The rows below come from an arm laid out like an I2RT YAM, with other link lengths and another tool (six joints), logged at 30 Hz.
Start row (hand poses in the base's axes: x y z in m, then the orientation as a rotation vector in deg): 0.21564, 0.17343, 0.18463, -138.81, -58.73, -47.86
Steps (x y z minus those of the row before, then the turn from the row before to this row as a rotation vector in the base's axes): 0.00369, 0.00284, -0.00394, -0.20, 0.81, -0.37; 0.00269, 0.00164, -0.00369, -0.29, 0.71, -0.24; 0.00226, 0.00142, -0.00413, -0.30, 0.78, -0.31; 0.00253, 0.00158, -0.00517, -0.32, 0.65, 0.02; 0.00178, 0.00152, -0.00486, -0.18, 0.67, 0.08; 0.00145, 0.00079, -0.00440, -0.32, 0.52, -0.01; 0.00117, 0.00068, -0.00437, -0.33, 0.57, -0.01; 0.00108, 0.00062, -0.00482, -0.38, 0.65, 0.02; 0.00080, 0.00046, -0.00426, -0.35, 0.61, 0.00; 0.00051, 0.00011, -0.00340, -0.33, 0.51, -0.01; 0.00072, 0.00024, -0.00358, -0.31, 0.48, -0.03; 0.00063, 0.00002, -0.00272, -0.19, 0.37, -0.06; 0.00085, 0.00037, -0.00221, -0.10, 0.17, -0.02; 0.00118, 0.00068, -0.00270, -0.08, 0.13, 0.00; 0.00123, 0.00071, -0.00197, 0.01, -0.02, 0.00; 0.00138, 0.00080, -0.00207, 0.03, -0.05, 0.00; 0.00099, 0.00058, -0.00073, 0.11, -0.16, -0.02; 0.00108, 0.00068, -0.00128, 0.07, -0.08, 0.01; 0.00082, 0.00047, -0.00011, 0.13, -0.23, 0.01; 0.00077, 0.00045, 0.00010, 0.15, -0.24, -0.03; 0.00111, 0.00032, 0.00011, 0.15, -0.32, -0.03
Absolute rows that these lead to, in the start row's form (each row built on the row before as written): 0.21933, 0.17627, 0.18069, -139.38, -58.14, -46.87; 0.22202, 0.17791, 0.17700, -139.91, -57.79, -45.94; 0.22428, 0.17933, 0.17287, -140.50, -57.34, -44.93; 0.22681, 0.18091, 0.16770, -140.86, -57.33, -43.98; 0.22859, 0.18243, 0.16284, -141.05, -57.29, -43.02; 0.23004, 0.18322, 0.15844, -141.40, -57.29, -42.24; 0.23121, 0.18390, 0.15407, -141.76, -57.27, -41.39; 0.23229, 0.18452, 0.14925, -142.15, -57.29, -40.41; 0.23309, 0.18498, 0.14499, -142.52, -57.28, -39.49; 0.23360, 0.18509, 0.14159, -142.86, -57.28, -38.71; 0.23432, 0.18533, 0.13801, -143.19, -57.25, -37.98; 0.23495, 0.18535, 0.13529, -143.43, -57.16, -37.45; 0.23580, 0.18572, 0.13308, -143.54, -57.13, -37.20; 0.23698, 0.18640, 0.13038, -143.62, -57.13, -37.00; 0.23821, 0.18711, 0.12841, -143.61, -57.13, -37.03; 0.23959, 0.18791, 0.12634, -143.58, -57.13, -37.11; 0.24058, 0.18849, 0.12561, -143.48, -57.10, -37.36; 0.24166, 0.18917, 0.12433, -143.41, -57.10, -37.49; 0.24248, 0.18964, 0.12422, -143.27, -57.12, -37.83; 0.24325, 0.19009, 0.12432, -143.14, -57.08, -38.21; 0.24436, 0.19041, 0.12443, -143.00, -57.07, -38.69
